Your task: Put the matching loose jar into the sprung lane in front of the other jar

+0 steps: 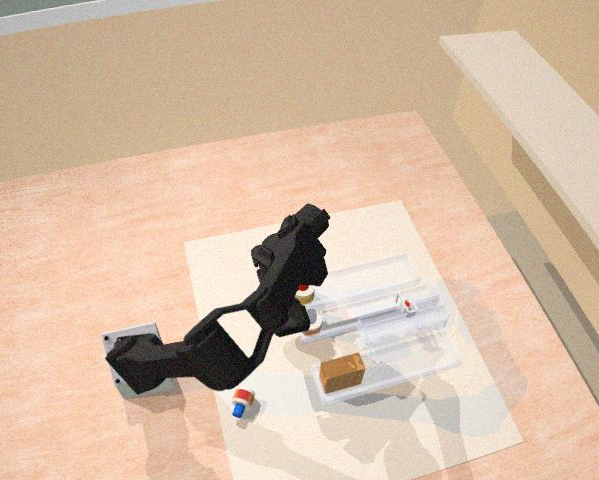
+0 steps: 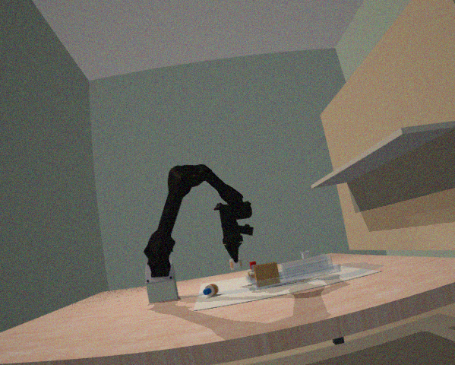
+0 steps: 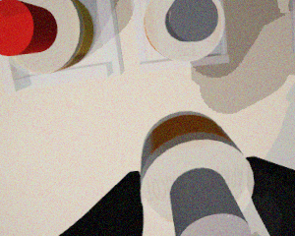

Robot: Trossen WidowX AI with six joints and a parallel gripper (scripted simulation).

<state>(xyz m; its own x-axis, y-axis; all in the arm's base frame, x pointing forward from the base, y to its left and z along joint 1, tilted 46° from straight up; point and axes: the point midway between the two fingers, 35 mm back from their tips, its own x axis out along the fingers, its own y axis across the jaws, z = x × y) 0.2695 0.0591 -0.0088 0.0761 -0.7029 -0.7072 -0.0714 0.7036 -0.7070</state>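
Right now my gripper tip is 9 cm short of the brown box, 13 cm to the left of it and 5 cm above it. Also, from my gripper tip: red dot 25 cm ahead, 3 cm to the right, 2 cm below; then wall shelf 57 cm ahead, 28 cm above.
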